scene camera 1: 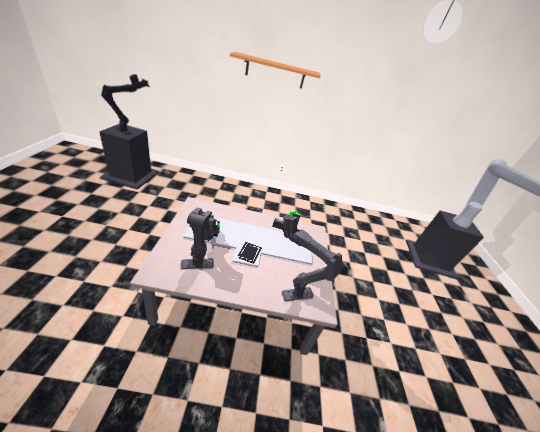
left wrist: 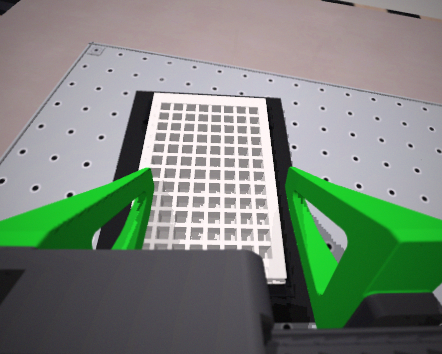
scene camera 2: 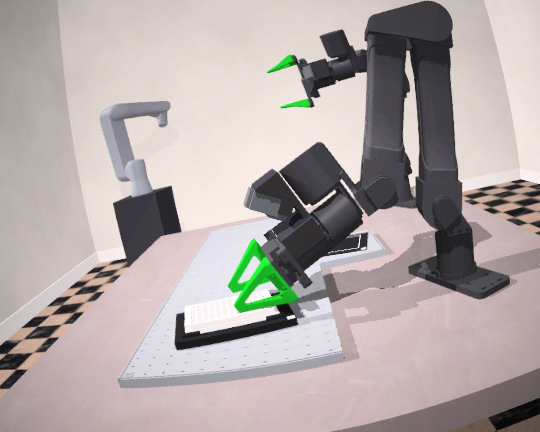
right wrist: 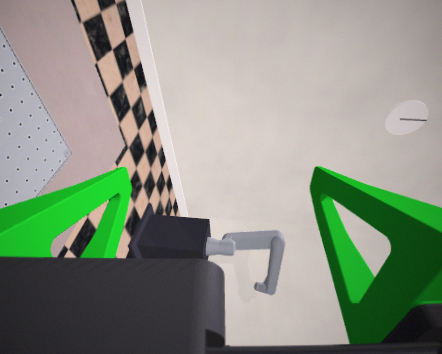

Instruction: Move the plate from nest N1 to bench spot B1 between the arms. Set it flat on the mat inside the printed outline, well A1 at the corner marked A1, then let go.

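Frame: origin at the left arm's base, x ahead, y left, z up, level; metres.
Seen in the pictures: left gripper, fingertip midpoint: (left wrist: 219,176) (scene camera 2: 233,298); right gripper, fingertip midpoint: (scene camera 2: 273,89) (right wrist: 220,177); left arm's base, link origin: (scene camera 1: 197,263) (scene camera 2: 456,277); right arm's base, link origin: (scene camera 1: 297,294) (scene camera 2: 402,203).
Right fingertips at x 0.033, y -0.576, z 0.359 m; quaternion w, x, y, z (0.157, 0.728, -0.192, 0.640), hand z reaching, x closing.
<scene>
Pixels of each thing's top centre, then the offset from my right fingertips to it. "spot": a spot on its surface instead. Level surfaces: height alone.
- white plate, top centre: (left wrist: 207,167) (scene camera 2: 227,307) dx +0.294, dy +0.480, dz -0.320 m
- black nest, top centre: (left wrist: 206,174) (scene camera 2: 229,312) dx +0.293, dy +0.481, dz -0.328 m
- black mat, surface height: dz -0.344 m
- light grey perforated board, surface height: dz -0.346 m
- pinkish table, surface height: dz -0.359 m
- small light pad, surface spot: (scene camera 2: 378,246) spot: dx -0.028, dy +0.329, dz -0.346 m
The white plate (scene camera 2: 212,314) (left wrist: 212,155), a grid of square wells, lies flat in the black nest (scene camera 2: 225,337) (left wrist: 129,130). My left gripper (scene camera 1: 218,226) (scene camera 2: 236,298) (left wrist: 219,176) is open, with its green fingers low at the plate's two long sides. In the left wrist view the left-hand fingertip overlaps the plate's edge and the right-hand one stands a little outside it; contact cannot be told. My right gripper (scene camera 2: 275,89) (right wrist: 220,177) is open and empty, high above the bench. The black mat (scene camera 1: 249,253) (scene camera 2: 344,245) with a white outline is partly hidden by the left arm in scene camera 2.
The nest stands on a light grey perforated board (scene camera 1: 290,248) (scene camera 2: 230,364) (left wrist: 52,135) on the pinkish table (scene camera 1: 165,272) (scene camera 2: 90,360). The mat lies on a small light pad (scene camera 1: 241,261) (scene camera 2: 378,246) beside the board. Other arms stand on dark pedestals (scene camera 1: 127,157) (scene camera 1: 445,245) away from the table.
</scene>
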